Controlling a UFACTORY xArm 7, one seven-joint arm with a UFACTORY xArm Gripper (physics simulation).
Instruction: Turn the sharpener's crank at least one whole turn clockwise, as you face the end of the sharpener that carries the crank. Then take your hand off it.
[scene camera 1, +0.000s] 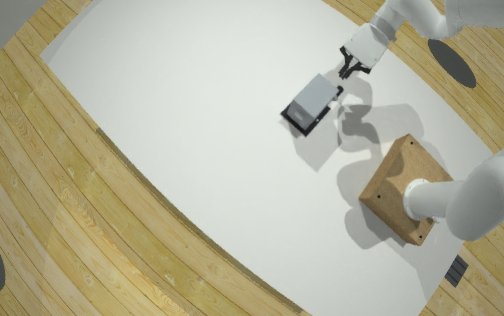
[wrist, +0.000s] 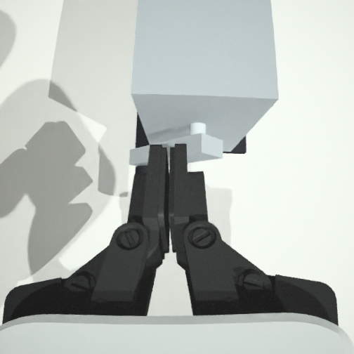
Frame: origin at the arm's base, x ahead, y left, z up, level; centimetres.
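Seen in the pictures: gripper, fingertip midpoint: (scene camera 1: 340, 78); arm's base, origin of the base link: (scene camera 1: 418, 199).
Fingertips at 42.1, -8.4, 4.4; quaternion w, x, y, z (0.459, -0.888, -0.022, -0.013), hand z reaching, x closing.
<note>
Pixels of each thing's top centre, then the offset from my fingertips to it, as dx, dy, dz. "pt": a spot on its surface instead. Level surfaces: height alone.
- sharpener, surface spot: (scene camera 1: 316, 96) pt +1.6, +9.9, +0.2
- black crank handle, surface spot: (scene camera 1: 340, 89) pt -1.9, -1.1, -6.6
- white table top, its level: dz -12.6
The sharpener (scene camera 1: 316, 96) (wrist: 205, 50) is a blue-grey block on a black base. Its crank end faces my gripper (scene camera 1: 343, 76) (wrist: 170, 166). The pale crank arm (wrist: 211, 145) slants across that end, from the shaft on the right down to the left, behind my fingertips. The black crank handle (scene camera 1: 340, 89) shows at the sharpener's crank end in the scene view; in the wrist view it is mostly or wholly hidden behind the left finger. My gripper is shut with nothing between its fingers. Its tips overlap the crank arm in the wrist view; I cannot tell whether they touch it.
A wooden block (scene camera 1: 387, 182) carries the arm's base at the right of the white table top (scene camera 1: 200, 125). The arm's shadows fall between this block and the sharpener. Wooden floor surrounds the table, and a dark slotted piece (scene camera 1: 456, 271) lies at the lower right.
</note>
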